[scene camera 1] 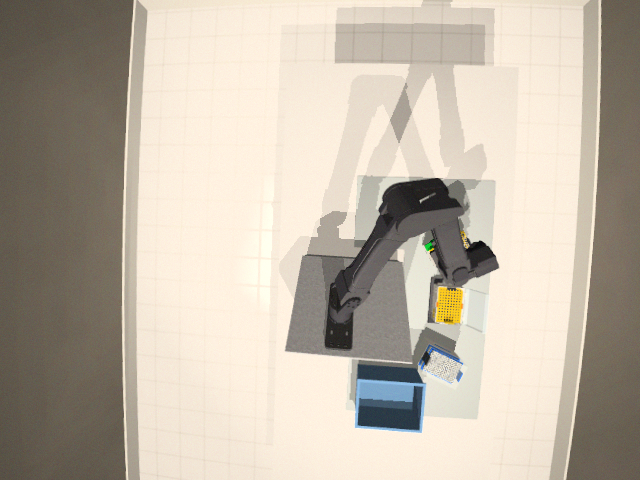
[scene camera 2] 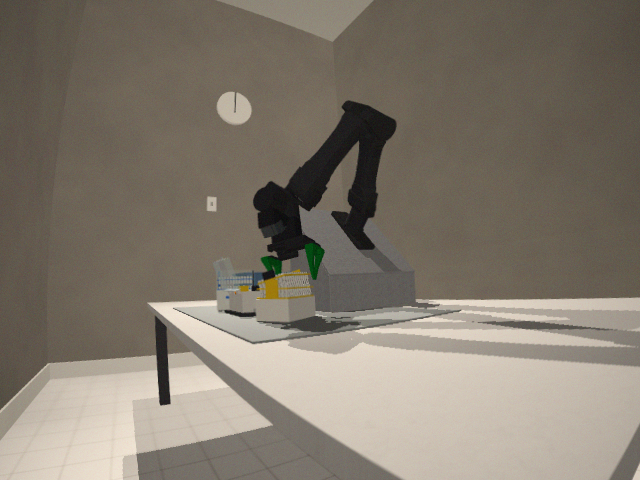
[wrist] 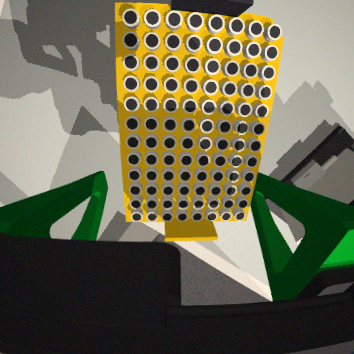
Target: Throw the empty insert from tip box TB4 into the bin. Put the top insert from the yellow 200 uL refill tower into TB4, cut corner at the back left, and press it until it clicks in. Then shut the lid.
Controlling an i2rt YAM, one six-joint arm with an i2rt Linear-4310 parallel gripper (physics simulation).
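The yellow 200 uL refill tower (scene camera 2: 285, 307) stands on a white base. Its top insert (wrist: 187, 115) is full of tips, has a cut corner at the upper right in the wrist view, and is mostly hidden by the arm in scene camera 1. My gripper (scene camera 2: 295, 276) (wrist: 176, 178) is open, its green fingers on opposite sides of the top insert. The left finger has a wide gap to it; the right fingertip is close to its edge. Tip box TB4 (scene camera 1: 432, 304) holds a yellow insert (scene camera 1: 449, 303) with dark holes; its clear lid (scene camera 1: 476, 310) is open. The blue bin (scene camera 1: 390, 382) is at the bottom.
A blue-rimmed tip box (scene camera 1: 443, 365) with pale tips stands between TB4 and the bin, turned at an angle. The grey sloped arm base (scene camera 1: 379, 320) (scene camera 2: 367, 291) is to the left of TB4 in scene camera 1. A pale mat (scene camera 1: 465, 403) lies under the boxes.
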